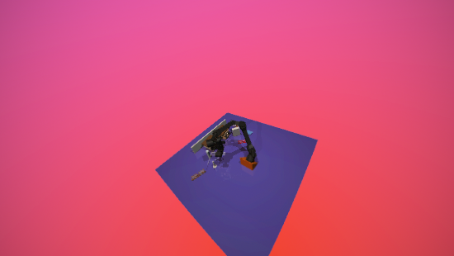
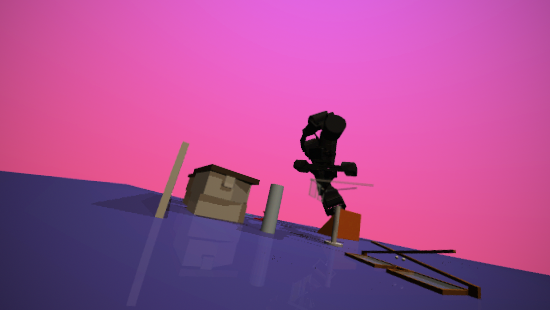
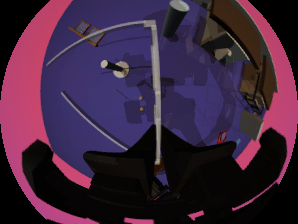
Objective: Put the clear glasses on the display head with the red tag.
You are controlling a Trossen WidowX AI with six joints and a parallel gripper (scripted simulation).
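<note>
Right now my gripper tip is 110 mm to the right of the thin stand, 90 mm above it and 30 mm short of it. Also, from my gripper tip: grey shape: 380 mm to the right, 160 mm ahead, 60 mm below; then pale board: 390 mm ahead, 150 mm to the right, 60 mm below; then display head: 250 mm ahead, 60 mm to the right, 60 mm below.
</note>
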